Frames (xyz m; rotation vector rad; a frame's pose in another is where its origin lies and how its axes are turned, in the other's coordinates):
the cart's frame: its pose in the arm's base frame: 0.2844 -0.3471 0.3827 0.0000 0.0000 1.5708
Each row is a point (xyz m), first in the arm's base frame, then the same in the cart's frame.
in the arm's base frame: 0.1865 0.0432 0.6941
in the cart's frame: 0.3903 0.0979 0.3114
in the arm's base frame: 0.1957 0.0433 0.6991
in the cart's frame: 0.3904 0.0887 0.3164
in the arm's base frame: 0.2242 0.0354 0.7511
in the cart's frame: 0.3825 0.0602 0.3684
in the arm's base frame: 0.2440 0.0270 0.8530
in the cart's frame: 0.3741 0.0404 0.4703
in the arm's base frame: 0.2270 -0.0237 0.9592
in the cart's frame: 0.3234 0.0574 0.5765
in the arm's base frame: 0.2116 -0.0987 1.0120
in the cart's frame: 0.2484 0.0728 0.6293
